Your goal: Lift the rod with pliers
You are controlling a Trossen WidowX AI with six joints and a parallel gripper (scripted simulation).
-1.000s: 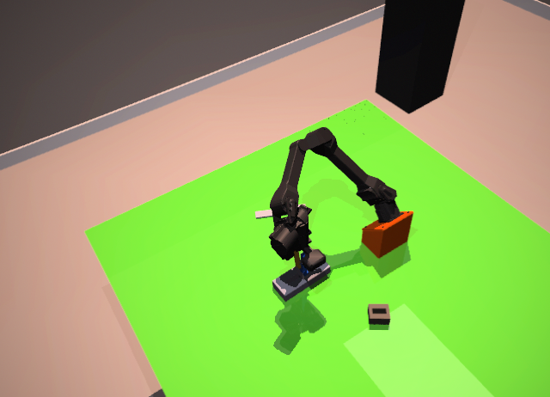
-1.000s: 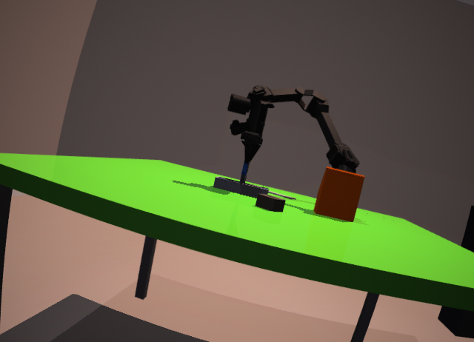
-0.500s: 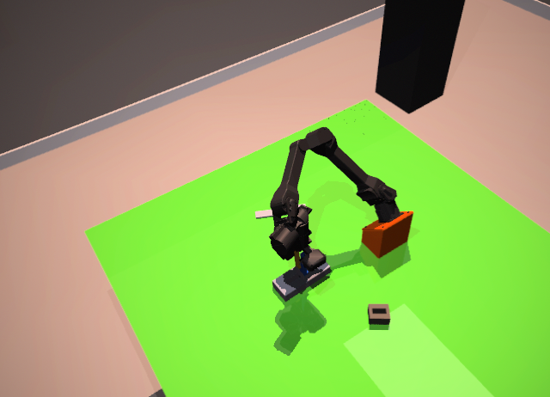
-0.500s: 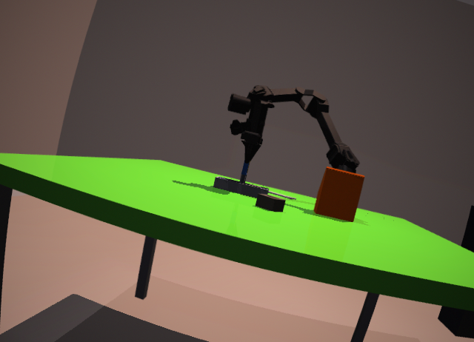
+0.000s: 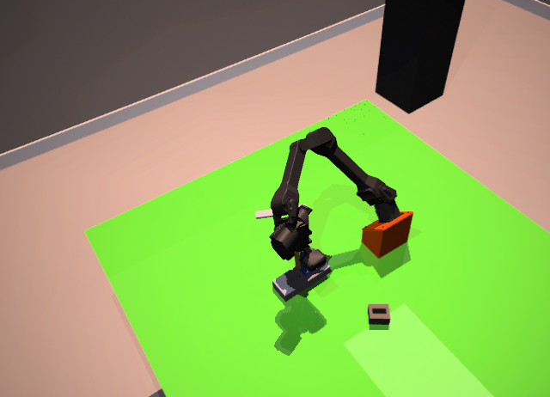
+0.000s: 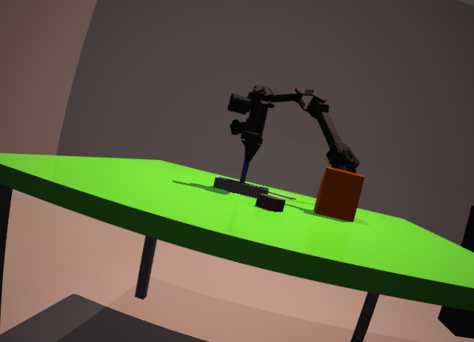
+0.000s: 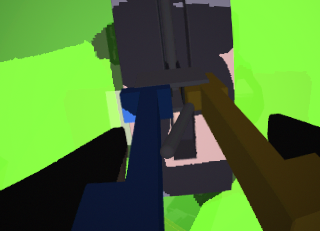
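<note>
My gripper tip is now 8 cm above the grey channel block. Round my gripper tip: light grey rod (9 cm below, 1 cm to the left); then small dark holster (25 cm to the left, 10 cm behind, 9 cm below).
</note>
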